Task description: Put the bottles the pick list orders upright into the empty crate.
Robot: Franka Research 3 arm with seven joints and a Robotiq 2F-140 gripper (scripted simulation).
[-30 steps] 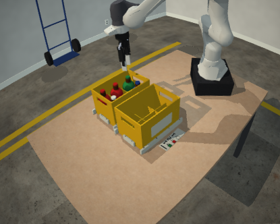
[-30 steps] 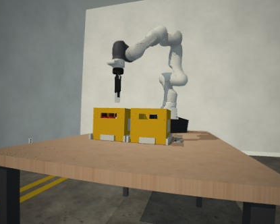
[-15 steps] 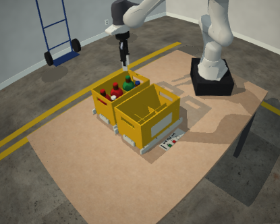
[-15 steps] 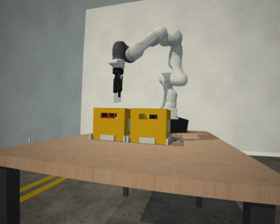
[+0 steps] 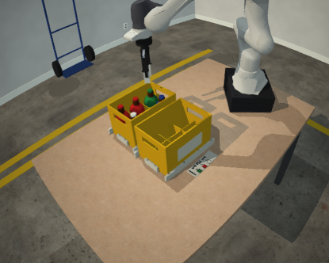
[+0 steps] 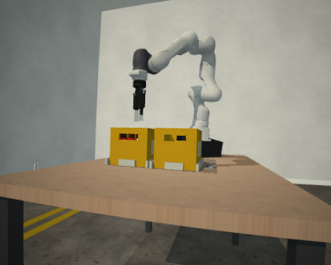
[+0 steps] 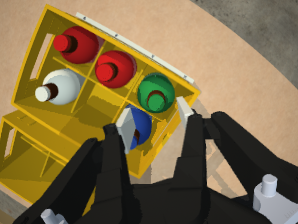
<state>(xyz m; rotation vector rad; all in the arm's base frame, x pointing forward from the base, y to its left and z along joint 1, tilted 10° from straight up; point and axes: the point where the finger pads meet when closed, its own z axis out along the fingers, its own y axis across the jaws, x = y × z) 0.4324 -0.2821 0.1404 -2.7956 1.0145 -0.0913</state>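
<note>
My gripper is now 170 mm above the green bottle. The rest, counted from my hand: red-label bottle (170 mm below, 90 mm ahead, 10 mm to the left); white-capped bottle (170 mm below, 160 mm ahead, 110 mm to the left); blue-label bottle (170 mm below, 90 mm to the left, 10 mm behind).
</note>
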